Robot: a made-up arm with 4 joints. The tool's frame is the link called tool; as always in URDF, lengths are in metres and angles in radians.
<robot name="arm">
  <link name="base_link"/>
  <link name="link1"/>
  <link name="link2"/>
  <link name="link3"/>
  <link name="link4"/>
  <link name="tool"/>
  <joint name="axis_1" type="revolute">
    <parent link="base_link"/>
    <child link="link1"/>
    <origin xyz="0 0 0.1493" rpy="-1.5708 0 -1.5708"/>
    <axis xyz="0 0 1"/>
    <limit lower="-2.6" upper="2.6"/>
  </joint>
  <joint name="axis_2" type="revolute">
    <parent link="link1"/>
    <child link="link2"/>
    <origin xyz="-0.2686 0.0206 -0.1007" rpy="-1.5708 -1.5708 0"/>
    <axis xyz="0 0 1"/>
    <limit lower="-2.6" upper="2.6"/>
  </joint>
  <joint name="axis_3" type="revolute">
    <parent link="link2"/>
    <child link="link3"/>
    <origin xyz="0.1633 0.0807 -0.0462" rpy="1.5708 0 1.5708"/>
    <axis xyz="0 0 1"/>
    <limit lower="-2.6" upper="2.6"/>
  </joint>
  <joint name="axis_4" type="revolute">
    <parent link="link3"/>
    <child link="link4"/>
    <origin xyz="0.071 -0.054 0.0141" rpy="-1.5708 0 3.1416"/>
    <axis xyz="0 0 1"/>
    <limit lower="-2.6" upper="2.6"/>
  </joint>
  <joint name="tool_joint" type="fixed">
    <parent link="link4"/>
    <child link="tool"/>
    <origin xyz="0.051 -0.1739 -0.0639" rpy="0 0 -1.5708"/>
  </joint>
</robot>
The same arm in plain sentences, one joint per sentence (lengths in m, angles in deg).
The arm has four revolute joints in a row. What follows holds with every joint at zero, and every direction is one of the base frame's.
Joint 1 is mounted 0.1493 m along +z from the base frame's origin and turns about +x, from -148.97 to 148.97 deg.
Joint 2 is mounted 0.1007 m along -x and 0.2686 m along +y and 0.0206 m along -z from joint 1 and turns about -z, from -148.97 to 148.97 deg.
Joint 3 is mounted 0.1633 m along +x and 0.0807 m along -y and 0.0462 m along +z from joint 2 and turns about +x, from -148.97 to 148.97 deg.
Joint 4 is mounted 0.0141 m along +x and 0.071 m along -y and 0.054 m along +z from joint 3 and turns about +z, from -148.97 to 148.97 deg.
The tool frame, which is the frame that the pose is given for, is mounted 0.1739 m along +x and 0.051 m along +y and 0.0639 m along -z from joint 4; its axes are the base frame's turned by roll 0, pitch 0 and yaw 0 deg (as in URDF: about the fixed x, then y, then z).

